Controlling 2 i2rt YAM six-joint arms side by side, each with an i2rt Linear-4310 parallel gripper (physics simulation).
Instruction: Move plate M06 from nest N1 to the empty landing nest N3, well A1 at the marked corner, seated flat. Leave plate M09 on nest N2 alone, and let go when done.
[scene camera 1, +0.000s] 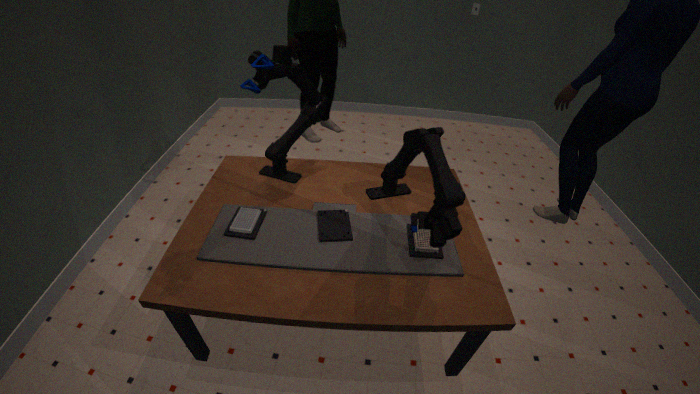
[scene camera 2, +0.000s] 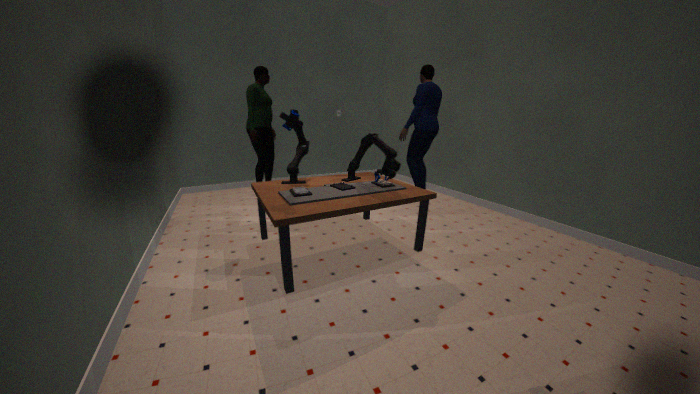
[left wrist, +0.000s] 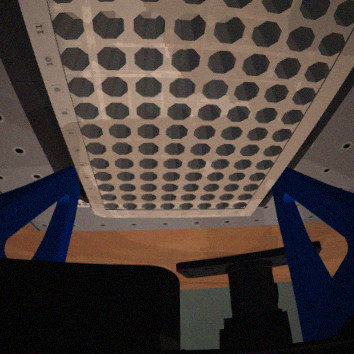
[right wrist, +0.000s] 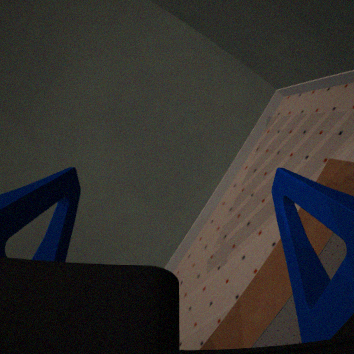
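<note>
A pale many-welled plate (scene camera 1: 425, 241) (scene camera 2: 384, 184) (left wrist: 172, 213) sits on a dark nest (scene camera 1: 425, 255) at the right of the mat. A second pale plate (scene camera 1: 246, 220) (scene camera 2: 301, 191) sits on the dark nest at the left. The plates' M labels are unreadable. The empty dark nest (scene camera 1: 334, 226) (scene camera 2: 342, 186) is in the middle. My left gripper (scene camera 1: 425, 231) (scene camera 2: 383, 178) (left wrist: 175, 176) is open, low over the right-hand plate, with a finger beside each long side; contact is not visible. My right gripper (scene camera 1: 255, 74) (scene camera 2: 290, 120) (right wrist: 175, 178) is open, raised high and away from the plates.
The grey mat (scene camera 1: 300, 252) (scene camera 2: 320, 195) lies on the wooden table (scene camera 1: 310, 295) (scene camera 2: 350, 204). A light grey piece (scene camera 1: 334, 206) shows behind the middle nest. A person in green (scene camera 1: 315, 22) (scene camera 2: 259, 107) and one in blue (scene camera 1: 635, 65) (scene camera 2: 428, 105) stand behind the table.
</note>
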